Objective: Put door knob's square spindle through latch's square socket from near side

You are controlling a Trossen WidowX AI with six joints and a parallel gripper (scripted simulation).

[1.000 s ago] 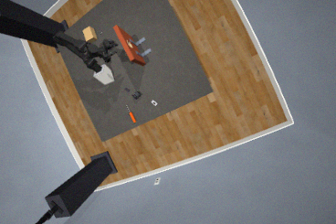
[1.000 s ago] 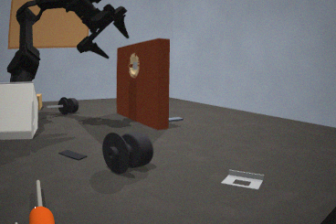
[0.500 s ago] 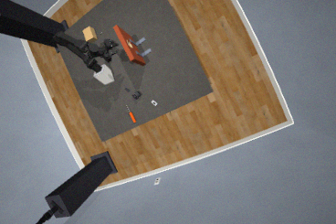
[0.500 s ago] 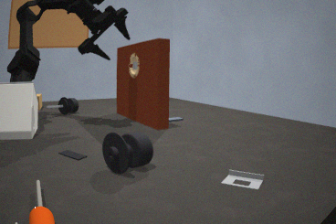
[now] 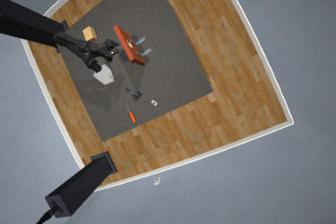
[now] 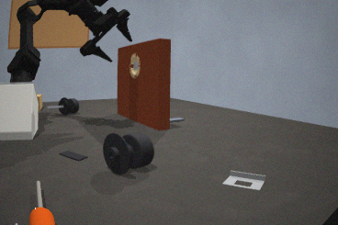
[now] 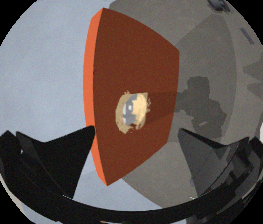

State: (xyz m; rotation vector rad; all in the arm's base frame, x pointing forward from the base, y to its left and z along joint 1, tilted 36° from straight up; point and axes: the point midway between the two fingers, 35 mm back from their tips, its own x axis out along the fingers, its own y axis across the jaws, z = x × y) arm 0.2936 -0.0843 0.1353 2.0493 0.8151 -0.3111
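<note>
Now: hand 90 mm short of the red-brown wooden door panel, 10 mm to the right of it and 100 mm above it. From my hand the other things lie so: dark spool-shaped knob (90 mm behind, 370 mm to the right, 210 mm below); then flat dark plate (170 mm behind, 280 mm to the right, 240 mm below); then tan block (290 mm behind, 390 mm to the left, 210 mm below).
</note>
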